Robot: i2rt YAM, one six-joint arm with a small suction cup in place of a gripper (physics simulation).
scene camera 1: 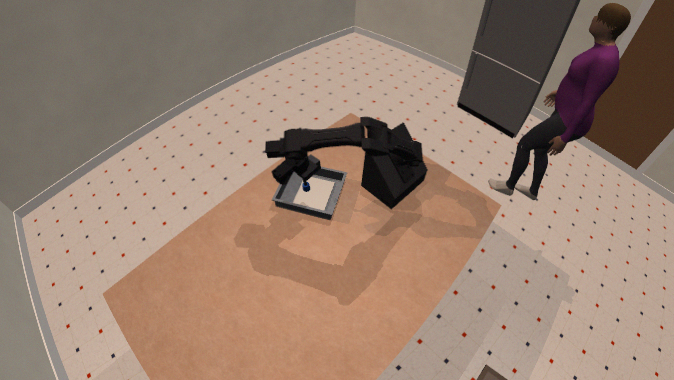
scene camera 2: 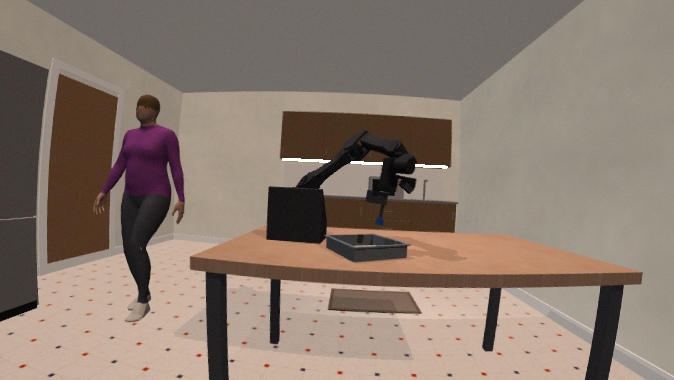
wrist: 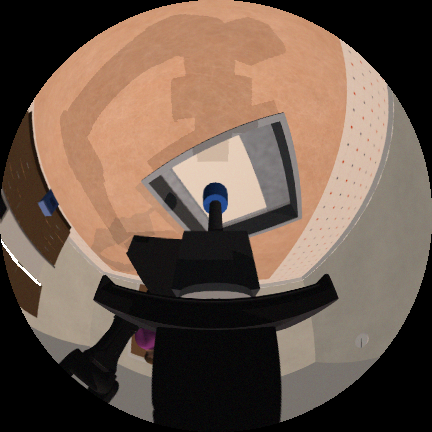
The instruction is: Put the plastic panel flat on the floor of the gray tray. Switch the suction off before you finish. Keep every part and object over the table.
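Seen in the pictures: hand, tool point: [scene camera 1: 306, 188] [scene camera 2: 379, 224] [wrist: 214, 193]; arm's base, link origin: [scene camera 1: 397, 158] [scene camera 2: 300, 204].
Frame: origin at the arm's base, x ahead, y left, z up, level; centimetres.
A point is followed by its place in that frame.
The pale plastic panel [scene camera 1: 320, 196] @[y -15.5, x 27.5, z -14.3 cm] [wrist: 245, 180] @[y -22.3, x 30.6, z -14.4 cm] lies inside the gray tray [scene camera 1: 302, 210] @[y -14.7, x 37.8, z -13.4 cm] [scene camera 2: 380, 252] @[y -30.3, x 33.8, z -12.6 cm] [wrist: 267, 165] @[y -26.3, x 34.0, z -15.0 cm] and looks flat on its floor. A strip of gray tray floor shows along one side of the panel in the wrist view. The tray walls hide the panel in scene camera 2. My blue suction cup [scene camera 1: 306, 187] [scene camera 2: 379, 222] [wrist: 215, 190] is open, with nothing on it. It hangs above the tray, with a clear gap over the rim in scene camera 2, and covers a part of the panel in the wrist view.
The tray stands on the wooden table [scene camera 1: 200, 300] @[y -11.1, x 90.8, z -15.3 cm] [scene camera 2: 500, 260] @[y -23.9, x 78.8, z -15.3 cm] beside the black arm base [scene camera 1: 392, 175] @[y 2.9, x 6.5, z -2.9 cm] [scene camera 2: 295, 215] @[y -8.5, x -0.3, z -4.2 cm]. A person in purple [scene camera 1: 590, 90] [scene camera 2: 150, 160] stands on the room floor away from the table. A dark fridge [scene camera 1: 515, 60] [scene camera 2: 17, 175] stands by the wall.
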